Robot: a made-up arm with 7 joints. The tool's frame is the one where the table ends. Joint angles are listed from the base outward.
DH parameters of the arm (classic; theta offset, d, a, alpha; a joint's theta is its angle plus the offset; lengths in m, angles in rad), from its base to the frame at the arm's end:
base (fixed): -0.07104 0 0 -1.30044
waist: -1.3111 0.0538 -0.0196 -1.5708
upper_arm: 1.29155 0 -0.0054 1.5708
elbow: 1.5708 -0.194 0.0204 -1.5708
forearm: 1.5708 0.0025 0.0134 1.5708
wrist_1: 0 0.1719 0 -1.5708
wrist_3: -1.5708 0 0.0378 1.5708
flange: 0 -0.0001 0 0
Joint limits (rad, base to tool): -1.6..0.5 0..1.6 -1.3..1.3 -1.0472..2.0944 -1.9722..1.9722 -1.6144..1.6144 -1.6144..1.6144
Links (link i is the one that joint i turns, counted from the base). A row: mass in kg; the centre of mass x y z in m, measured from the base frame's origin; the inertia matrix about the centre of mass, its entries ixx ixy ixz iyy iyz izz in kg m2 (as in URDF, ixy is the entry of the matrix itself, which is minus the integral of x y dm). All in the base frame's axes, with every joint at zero. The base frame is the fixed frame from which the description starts. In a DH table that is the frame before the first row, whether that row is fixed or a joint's. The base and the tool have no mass.
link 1: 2.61; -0.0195 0.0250 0.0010; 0.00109 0.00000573 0 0.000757 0.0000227 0.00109
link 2: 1.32; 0.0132 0.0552 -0.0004; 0.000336 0 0.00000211 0.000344 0 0.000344
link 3: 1.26; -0.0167 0.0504 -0.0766; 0.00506 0 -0.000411 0.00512 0 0.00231
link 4: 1.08; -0.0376 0.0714 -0.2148; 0.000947 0 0 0.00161 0 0.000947
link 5: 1.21; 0.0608 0.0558 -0.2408; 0.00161 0 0.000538 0.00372 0 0.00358
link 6: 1.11; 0.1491 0.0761 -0.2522; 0.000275 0 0 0.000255 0 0.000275
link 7: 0.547; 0.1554 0.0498 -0.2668; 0.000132 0 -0.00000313 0.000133 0 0.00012
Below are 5 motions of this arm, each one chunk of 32 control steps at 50 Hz.
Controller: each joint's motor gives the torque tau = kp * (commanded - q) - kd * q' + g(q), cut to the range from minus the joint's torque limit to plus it. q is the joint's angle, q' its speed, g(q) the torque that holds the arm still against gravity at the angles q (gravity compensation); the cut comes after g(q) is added. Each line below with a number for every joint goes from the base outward.
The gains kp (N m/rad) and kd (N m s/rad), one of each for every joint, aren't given. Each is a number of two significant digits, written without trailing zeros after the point. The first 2 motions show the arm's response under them.
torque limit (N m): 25 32 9 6.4 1.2 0.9 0.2
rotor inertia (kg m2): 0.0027 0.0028 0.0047 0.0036 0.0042 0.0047 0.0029
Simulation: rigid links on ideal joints. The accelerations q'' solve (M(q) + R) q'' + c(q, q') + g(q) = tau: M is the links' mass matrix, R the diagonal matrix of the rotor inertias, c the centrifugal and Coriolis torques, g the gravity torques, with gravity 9.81 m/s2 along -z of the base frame. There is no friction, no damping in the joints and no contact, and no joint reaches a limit. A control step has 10 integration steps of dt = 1/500 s. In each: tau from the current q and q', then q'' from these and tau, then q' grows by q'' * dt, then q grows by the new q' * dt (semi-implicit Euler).
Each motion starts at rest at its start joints. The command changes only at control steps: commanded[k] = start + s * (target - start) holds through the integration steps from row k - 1 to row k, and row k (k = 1, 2, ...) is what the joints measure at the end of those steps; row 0 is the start. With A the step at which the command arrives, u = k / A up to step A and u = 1 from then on. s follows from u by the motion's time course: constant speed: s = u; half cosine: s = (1 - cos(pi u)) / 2; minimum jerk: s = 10 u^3 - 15 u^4 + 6 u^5; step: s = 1 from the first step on.
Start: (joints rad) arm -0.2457 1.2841 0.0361 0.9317 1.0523 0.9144 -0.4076
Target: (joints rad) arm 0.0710 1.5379 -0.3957 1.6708 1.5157 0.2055 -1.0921
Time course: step
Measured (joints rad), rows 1 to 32:
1: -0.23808 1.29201 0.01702 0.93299 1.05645 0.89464 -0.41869
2: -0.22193 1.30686 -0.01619 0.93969 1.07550 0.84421 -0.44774
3: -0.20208 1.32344 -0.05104 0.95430 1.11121 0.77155 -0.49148
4: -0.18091 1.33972 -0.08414 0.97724 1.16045 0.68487 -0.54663
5: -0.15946 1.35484 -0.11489 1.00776 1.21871 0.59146 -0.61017
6: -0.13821 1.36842 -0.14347 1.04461 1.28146 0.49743 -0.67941
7: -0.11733 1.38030 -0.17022 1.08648 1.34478 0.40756 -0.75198
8: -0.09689 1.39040 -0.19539 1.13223 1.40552 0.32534 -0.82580
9: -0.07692 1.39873 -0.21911 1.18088 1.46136 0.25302 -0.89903
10: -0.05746 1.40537 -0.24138 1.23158 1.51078 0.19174 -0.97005
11: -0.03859 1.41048 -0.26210 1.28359 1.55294 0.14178 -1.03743
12: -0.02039 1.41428 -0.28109 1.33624 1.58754 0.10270 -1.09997
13: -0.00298 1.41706 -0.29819 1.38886 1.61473 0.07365 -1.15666
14: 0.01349 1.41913 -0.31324 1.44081 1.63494 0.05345 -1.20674
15: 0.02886 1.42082 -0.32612 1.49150 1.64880 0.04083 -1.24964
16: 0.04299 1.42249 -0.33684 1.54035 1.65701 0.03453 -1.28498
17: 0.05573 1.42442 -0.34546 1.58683 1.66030 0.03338 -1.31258
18: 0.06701 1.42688 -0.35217 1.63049 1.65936 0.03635 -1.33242
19: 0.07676 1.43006 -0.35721 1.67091 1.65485 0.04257 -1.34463
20: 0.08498 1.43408 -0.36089 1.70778 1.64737 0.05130 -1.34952
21: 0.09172 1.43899 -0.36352 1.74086 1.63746 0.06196 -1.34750
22: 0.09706 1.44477 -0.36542 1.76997 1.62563 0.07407 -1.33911
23: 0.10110 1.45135 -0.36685 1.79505 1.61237 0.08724 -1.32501
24: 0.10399 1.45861 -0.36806 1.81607 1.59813 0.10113 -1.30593
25: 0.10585 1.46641 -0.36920 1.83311 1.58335 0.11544 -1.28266
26: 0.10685 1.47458 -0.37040 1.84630 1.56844 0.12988 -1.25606
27: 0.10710 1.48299 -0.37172 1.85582 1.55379 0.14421 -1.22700
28: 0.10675 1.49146 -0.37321 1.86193 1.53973 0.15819 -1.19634
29: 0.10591 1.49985 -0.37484 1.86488 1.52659 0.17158 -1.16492
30: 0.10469 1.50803 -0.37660 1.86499 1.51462 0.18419 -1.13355
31: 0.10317 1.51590 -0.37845 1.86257 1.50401 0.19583 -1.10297
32: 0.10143 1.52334 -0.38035 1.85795 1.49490 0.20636 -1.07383
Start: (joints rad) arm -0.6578 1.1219 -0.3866 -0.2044 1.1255 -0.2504 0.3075
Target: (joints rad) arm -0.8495 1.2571 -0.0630 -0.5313 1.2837 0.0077 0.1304
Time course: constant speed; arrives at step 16
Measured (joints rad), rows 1 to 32:
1: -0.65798 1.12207 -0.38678 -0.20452 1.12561 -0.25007 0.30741
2: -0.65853 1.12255 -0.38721 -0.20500 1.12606 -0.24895 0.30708
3: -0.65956 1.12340 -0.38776 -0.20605 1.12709 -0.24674 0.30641
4: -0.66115 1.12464 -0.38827 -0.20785 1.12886 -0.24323 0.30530
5: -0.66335 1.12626 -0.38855 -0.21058 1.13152 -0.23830 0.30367
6: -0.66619 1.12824 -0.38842 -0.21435 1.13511 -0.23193 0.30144
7: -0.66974 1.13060 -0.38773 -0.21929 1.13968 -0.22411 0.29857
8: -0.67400 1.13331 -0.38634 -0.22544 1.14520 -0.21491 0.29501
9: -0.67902 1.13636 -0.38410 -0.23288 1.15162 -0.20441 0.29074
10: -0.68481 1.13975 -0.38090 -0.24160 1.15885 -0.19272 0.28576
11: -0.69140 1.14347 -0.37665 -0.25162 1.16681 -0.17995 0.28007
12: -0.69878 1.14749 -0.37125 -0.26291 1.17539 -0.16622 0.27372
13: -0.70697 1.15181 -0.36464 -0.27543 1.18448 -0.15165 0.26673
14: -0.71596 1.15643 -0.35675 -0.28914 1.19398 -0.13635 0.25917
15: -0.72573 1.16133 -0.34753 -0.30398 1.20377 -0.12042 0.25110
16: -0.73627 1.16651 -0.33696 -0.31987 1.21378 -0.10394 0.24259
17: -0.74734 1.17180 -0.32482 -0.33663 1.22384 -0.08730 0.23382
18: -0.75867 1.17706 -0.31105 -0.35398 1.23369 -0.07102 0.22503
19: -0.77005 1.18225 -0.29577 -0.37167 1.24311 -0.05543 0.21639
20: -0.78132 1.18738 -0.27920 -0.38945 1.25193 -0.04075 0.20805
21: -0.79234 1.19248 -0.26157 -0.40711 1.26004 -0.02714 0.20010
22: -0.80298 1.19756 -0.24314 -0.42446 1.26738 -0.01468 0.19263
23: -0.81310 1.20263 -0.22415 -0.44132 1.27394 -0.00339 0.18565
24: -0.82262 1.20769 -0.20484 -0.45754 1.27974 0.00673 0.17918
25: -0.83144 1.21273 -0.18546 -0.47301 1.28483 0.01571 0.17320
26: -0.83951 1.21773 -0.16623 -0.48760 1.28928 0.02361 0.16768
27: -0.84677 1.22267 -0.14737 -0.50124 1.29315 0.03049 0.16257
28: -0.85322 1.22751 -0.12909 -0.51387 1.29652 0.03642 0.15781
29: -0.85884 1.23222 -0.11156 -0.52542 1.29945 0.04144 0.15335
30: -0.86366 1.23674 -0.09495 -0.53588 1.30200 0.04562 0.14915
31: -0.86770 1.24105 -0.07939 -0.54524 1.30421 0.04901 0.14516
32: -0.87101 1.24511 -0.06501 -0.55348 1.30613 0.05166 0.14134
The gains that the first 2 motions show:
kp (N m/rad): 15 12 3.2 3.1 0.65 0.67 0.16
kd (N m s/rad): 2.1 2.7 0.71 0.42 0.066 0.063 0.017
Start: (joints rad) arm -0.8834 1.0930 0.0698 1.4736 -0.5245 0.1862 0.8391
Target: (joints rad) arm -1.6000 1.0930 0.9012 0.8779 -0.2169 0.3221 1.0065
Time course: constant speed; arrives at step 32
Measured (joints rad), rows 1 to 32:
1: -0.88407 1.09294 0.07091 1.47434 -0.52363 0.18651 0.83921
2: -0.88605 1.09280 0.07391 1.47631 -0.52116 0.18766 0.83959
3: -0.88955 1.09259 0.07889 1.47933 -0.51690 0.19007 0.84039
4: -0.89456 1.09233 0.08574 1.48298 -0.51090 0.19399 0.84170
5: -0.90104 1.09204 0.09433 1.48682 -0.50330 0.19955 0.84362
6: -0.90892 1.09171 0.10450 1.49041 -0.49430 0.20669 0.84620
7: -0.91812 1.09136 0.11610 1.49337 -0.48409 0.21528 0.84948
8: -0.92857 1.09095 0.12900 1.49539 -0.47291 0.22510 0.85347
9: -0.94021 1.09047 0.14308 1.49619 -0.46097 0.23589 0.85819
10: -0.95299 1.08989 0.15822 1.49556 -0.44849 0.24734 0.86362
11: -0.96686 1.08915 0.17433 1.49333 -0.43567 0.25917 0.86975
12: -0.98177 1.08824 0.19131 1.48937 -0.42272 0.27107 0.87655
13: -0.99768 1.08710 0.20908 1.48360 -0.40979 0.28277 0.88400
14: -1.01455 1.08570 0.22756 1.47597 -0.39706 0.29403 0.89204
15: -1.03234 1.08401 0.24667 1.46645 -0.38466 0.30465 0.90064
16: -1.05102 1.08201 0.26634 1.45506 -0.37271 0.31444 0.90974
17: -1.07056 1.07967 0.28650 1.44184 -0.36131 0.32330 0.91930
18: -1.09093 1.07698 0.30708 1.42684 -0.35055 0.33112 0.92923
19: -1.11208 1.07395 0.32800 1.41015 -0.34048 0.33785 0.93949
20: -1.13399 1.07059 0.34919 1.39186 -0.33114 0.34349 0.94998
21: -1.15662 1.06692 0.37057 1.37209 -0.32256 0.34806 0.96063
22: -1.17992 1.06297 0.39206 1.35096 -0.31473 0.35160 0.97135
23: -1.20387 1.05878 0.41361 1.32861 -0.30764 0.35419 0.98204
24: -1.22841 1.05439 0.43513 1.30516 -0.30126 0.35593 0.99262
25: -1.25349 1.04988 0.45656 1.28076 -0.29553 0.35691 1.00297
26: -1.27906 1.04529 0.47786 1.25554 -0.29040 0.35727 1.01301
27: -1.30506 1.04070 0.49897 1.22964 -0.28578 0.35711 1.02263
28: -1.33143 1.03618 0.51986 1.20318 -0.28158 0.35656 1.03176
29: -1.35811 1.03179 0.54051 1.17628 -0.27772 0.35573 1.04031
30: -1.38502 1.02761 0.56091 1.14906 -0.27409 0.35475 1.04821
31: -1.41212 1.02369 0.58106 1.12161 -0.27058 0.35369 1.05541
32: -1.43932 1.02008 0.60099 1.09403 -0.26711 0.35265 1.06187

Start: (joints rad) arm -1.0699 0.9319 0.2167 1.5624 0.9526 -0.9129 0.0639
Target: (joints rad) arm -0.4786 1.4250 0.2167 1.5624 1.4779 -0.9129 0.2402
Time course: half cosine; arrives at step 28
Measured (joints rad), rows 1 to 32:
1: -1.06984 0.93190 0.21671 1.56231 0.95263 -0.91292 0.06392
2: -1.06957 0.93194 0.21672 1.56189 0.95277 -0.91301 0.06402
3: -1.06883 0.93204 0.21676 1.56083 0.95318 -0.91329 0.06433
4: -1.06738 0.93231 0.21681 1.55884 0.95410 -0.91386 0.06499
5: -1.06497 0.93284 0.21685 1.55570 0.95578 -0.91484 0.06619
6: -1.06138 0.93377 0.21688 1.55126 0.95848 -0.91633 0.06812
7: -1.05641 0.93523 0.21686 1.54548 0.96248 -0.91839 0.07096
8: -1.04988 0.93737 0.21678 1.53836 0.96803 -0.92105 0.07487
9: -1.04165 0.94033 0.21660 1.52999 0.97535 -0.92431 0.08001
10: -1.03160 0.94428 0.21631 1.52052 0.98461 -0.92809 0.08647
11: -1.01964 0.94932 0.21588 1.51014 0.99592 -0.93232 0.09434
12: -1.00572 0.95558 0.21530 1.49912 1.00934 -0.93685 0.10365
13: -0.98979 0.96315 0.21457 1.48775 1.02490 -0.94153 0.11439
14: -0.97187 0.97209 0.21370 1.47635 1.04255 -0.94617 0.12650
15: -0.95199 0.98244 0.21270 1.46530 1.06219 -0.95058 0.13988
16: -0.93023 0.99420 0.21162 1.45498 1.08371 -0.95456 0.15442
17: -0.90670 1.00735 0.21049 1.44578 1.10694 -0.95791 0.16993
18: -0.88154 1.02182 0.20936 1.43810 1.13170 -0.96046 0.18623
19: -0.85495 1.03751 0.20829 1.43233 1.15780 -0.96205 0.20310
20: -0.82714 1.05430 0.20731 1.42883 1.18501 -0.96255 0.22031
21: -0.79840 1.07203 0.20647 1.42791 1.21311 -0.96186 0.23762
22: -0.76901 1.09054 0.20579 1.42986 1.24189 -0.95992 0.25477
23: -0.73931 1.10963 0.20530 1.43487 1.27109 -0.95671 0.27152
24: -0.70967 1.12911 0.20500 1.44307 1.30048 -0.95223 0.28762
25: -0.68047 1.14878 0.20487 1.45449 1.32979 -0.94654 0.30281
26: -0.65211 1.16845 0.20488 1.46908 1.35876 -0.93973 0.31687
27: -0.62498 1.18794 0.20500 1.48666 1.38710 -0.93190 0.32954
28: -0.59949 1.20707 0.20514 1.50700 1.41448 -0.92319 0.34060
29: -0.57592 1.22569 0.20526 1.52965 1.44060 -0.91381 0.34985
30: -0.55439 1.24367 0.20529 1.55391 1.46513 -0.90402 0.35713
31: -0.53489 1.26093 0.20516 1.57903 1.48781 -0.89414 0.36235
32: -0.51736 1.27739 0.20483 1.60426 1.50843 -0.88453 0.36546

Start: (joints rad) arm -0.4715 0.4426 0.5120 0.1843 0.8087 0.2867 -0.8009
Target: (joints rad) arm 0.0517 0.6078 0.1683 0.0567 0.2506 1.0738 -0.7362
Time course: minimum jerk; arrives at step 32
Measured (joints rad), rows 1 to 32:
1: -0.47150 0.44260 0.51199 0.18430 0.80869 0.28671 -0.80090
2: -0.47146 0.44262 0.51195 0.18427 0.80864 0.28676 -0.80090
3: -0.47134 0.44270 0.51179 0.18415 0.80845 0.28699 -0.80089
4: -0.47101 0.44289 0.51137 0.18384 0.80794 0.28761 -0.80086
5: -0.47032 0.44325 0.51055 0.18320 0.80688 0.28890 -0.80080
6: -0.46908 0.44387 0.50914 0.18204 0.80499 0.29125 -0.80069
7: -0.46710 0.44482 0.50696 0.18018 0.80195 0.29508 -0.80050
8: -0.46414 0.44617 0.50386 0.17743 0.79746 0.30082 -0.80023
9: -0.46001 0.44798 0.49969 0.17363 0.79120 0.30891 -0.79984
10: -0.45450 0.45030 0.49435 0.16864 0.78290 0.31974 -0.79933
11: -0.44744 0.45318 0.48781 0.16235 0.77235 0.33367 -0.79867
12: -0.43869 0.45665 0.48004 0.15474 0.75937 0.35096 -0.79787
13: -0.42814 0.46071 0.47109 0.14582 0.74388 0.37178 -0.79692
14: -0.41574 0.46537 0.46105 0.13565 0.72585 0.39620 -0.79583
15: -0.40146 0.47062 0.45002 0.12436 0.70536 0.42419 -0.79458
16: -0.38533 0.47640 0.43817 0.11215 0.68252 0.45562 -0.79321
17: -0.36741 0.48268 0.42564 0.09926 0.65756 0.49024 -0.79169
18: -0.34781 0.48939 0.41262 0.08595 0.63073 0.52771 -0.79006
19: -0.32669 0.49643 0.39928 0.07256 0.60237 0.56762 -0.78830
20: -0.30423 0.50372 0.38577 0.05943 0.57283 0.60949 -0.78643
21: -0.28065 0.51115 0.37224 0.04691 0.54250 0.65277 -0.78443
22: -0.25621 0.51860 0.35883 0.03536 0.51181 0.69690 -0.78231
23: -0.23116 0.52596 0.34562 0.02513 0.48117 0.74127 -0.78005
24: -0.20582 0.53311 0.33272 0.01652 0.45100 0.78527 -0.77765
25: -0.18048 0.53995 0.32018 0.00981 0.42167 0.82832 -0.77509
26: -0.15543 0.54637 0.30807 0.00522 0.39358 0.86983 -0.77236
27: -0.13098 0.55228 0.29642 0.00291 0.36704 0.90926 -0.76945
28: -0.10741 0.55762 0.28528 0.00297 0.34235 0.94612 -0.76635
29: -0.08495 0.56234 0.27468 0.00542 0.31976 0.97997 -0.76305
30: -0.06383 0.56640 0.26463 0.01019 0.29944 1.01048 -0.75956
31: -0.04420 0.56982 0.25514 0.01714 0.28151 1.03737 -0.75588
32: -0.02615 0.57261 0.24623 0.02604 0.26600 1.06052 -0.75202

